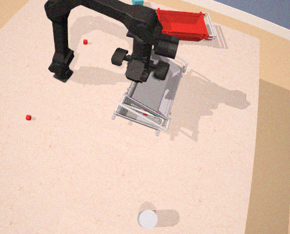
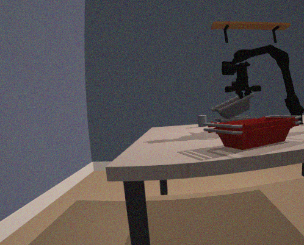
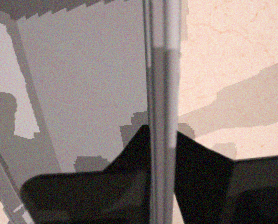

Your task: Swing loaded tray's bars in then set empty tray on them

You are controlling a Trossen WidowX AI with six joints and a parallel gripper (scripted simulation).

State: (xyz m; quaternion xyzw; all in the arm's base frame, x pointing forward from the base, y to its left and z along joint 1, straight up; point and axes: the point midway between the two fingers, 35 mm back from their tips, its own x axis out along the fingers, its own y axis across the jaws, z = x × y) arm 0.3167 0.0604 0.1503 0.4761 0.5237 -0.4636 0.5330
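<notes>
The grey tray lies 7 cm ahead of my gripper tip, 1 cm to the left of it and 1 cm above it. From my gripper tip the other things lie so: teal cube (27 cm behind, 54 cm to the left, 9 cm below).
</notes>
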